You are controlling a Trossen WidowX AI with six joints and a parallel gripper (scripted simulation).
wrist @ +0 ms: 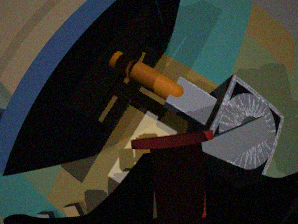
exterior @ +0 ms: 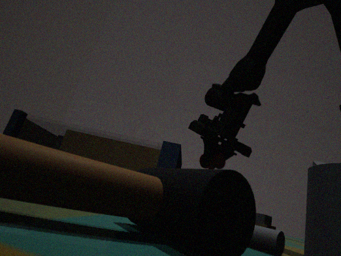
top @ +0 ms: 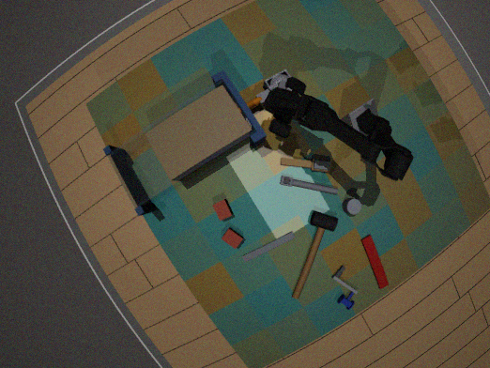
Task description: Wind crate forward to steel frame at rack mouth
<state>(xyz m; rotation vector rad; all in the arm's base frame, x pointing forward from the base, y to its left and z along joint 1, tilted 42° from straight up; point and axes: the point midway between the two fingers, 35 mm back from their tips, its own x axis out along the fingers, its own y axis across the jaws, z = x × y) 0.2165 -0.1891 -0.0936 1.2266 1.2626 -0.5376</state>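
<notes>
The red-knobbed crank is 40 mm behind my gripper tip, 10 mm to the right of it and 30 mm below it. Round my gripper tip: grey winch: 100 mm behind, 60 mm to the right, 100 mm below; red knob: 10 mm behind, 10 mm to the left; blue steel frame: 80 mm ahead, 70 mm to the right, 20 mm below.
</notes>
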